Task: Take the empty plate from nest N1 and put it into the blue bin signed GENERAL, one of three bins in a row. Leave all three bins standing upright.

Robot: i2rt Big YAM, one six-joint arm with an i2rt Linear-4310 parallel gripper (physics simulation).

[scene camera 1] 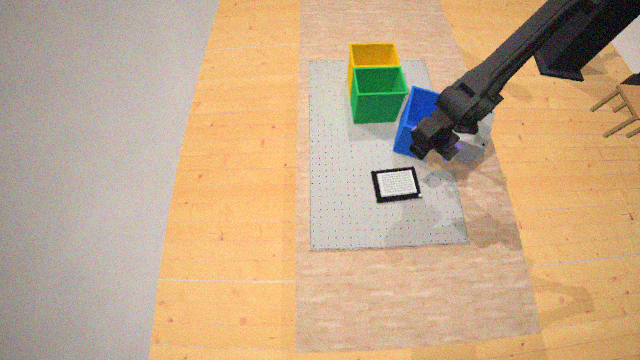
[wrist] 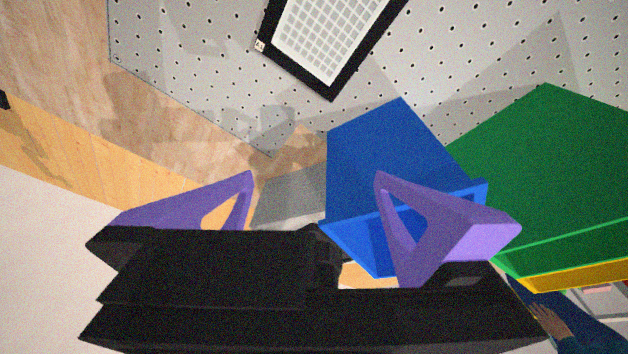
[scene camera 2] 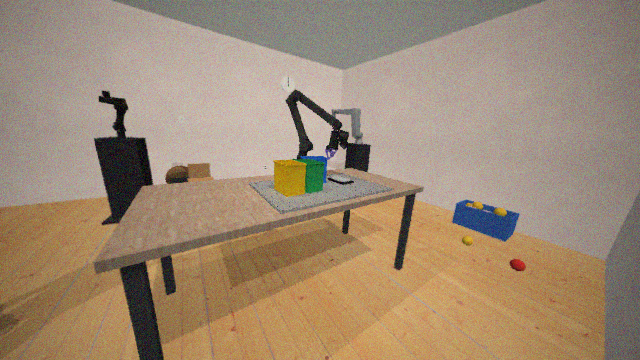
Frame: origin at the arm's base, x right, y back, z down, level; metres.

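Where they show: gripper, between the fingertips: point(wrist: 313, 177) point(scene camera 2: 330, 158); arm's base, origin of its link: point(wrist: 319, 244).
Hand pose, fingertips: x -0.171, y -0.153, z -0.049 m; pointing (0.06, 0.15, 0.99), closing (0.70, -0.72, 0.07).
Things, the pixels of their centre, and the offset from my fingertips. Level surfaces: height alone.
- white gridded plate, middle of its body: point(wrist: 333, 8) point(scene camera 1: 396, 183) point(scene camera 2: 340, 179) dx -0.064, dy -0.075, dz +0.149 m
- blue bin, middle of its body: point(wrist: 389, 190) point(scene camera 1: 418, 125) point(scene camera 2: 313, 169) dx +0.143, dy -0.010, dz +0.078 m
- green bin, middle of its body: point(wrist: 533, 183) point(scene camera 1: 375, 96) point(scene camera 2: 307, 175) dx +0.257, dy -0.169, dz +0.078 m
- yellow bin, middle of its body: point(scene camera 1: 370, 71) point(scene camera 2: 289, 177) dx +0.387, dy -0.189, dz +0.078 m
- grey board, height of its surface: dz +0.168 m
- wooden table, height of its surface: dz +0.181 m
The white gridded plate point(scene camera 1: 396, 183) point(scene camera 2: 341, 177) point(wrist: 327, 37) lies flat in its black nest point(scene camera 1: 375, 188) point(wrist: 296, 73) on the perforated grey board. The blue bin point(scene camera 1: 406, 139) point(wrist: 385, 145) stands upright but turned out of line with the others, near the green bin point(scene camera 1: 377, 107) point(scene camera 2: 314, 177) point(wrist: 550, 165); I cannot tell whether they touch. The yellow bin point(scene camera 1: 372, 54) point(scene camera 2: 289, 179) is upright behind the green one. My gripper point(scene camera 1: 445, 152) point(scene camera 2: 330, 153) point(wrist: 313, 177) is open and empty, above rim height near the blue bin, away from the plate. The GENERAL sign does not show.
The grey arm base point(scene camera 1: 469, 151) point(wrist: 292, 192) is beside the blue bin. The grey board point(scene camera 1: 345, 215) point(scene camera 2: 300, 201) lies on the wooden table point(scene camera 1: 400, 300) point(scene camera 2: 190, 210). In the wrist view, a person's hand point(wrist: 552, 320) shows low at the right.
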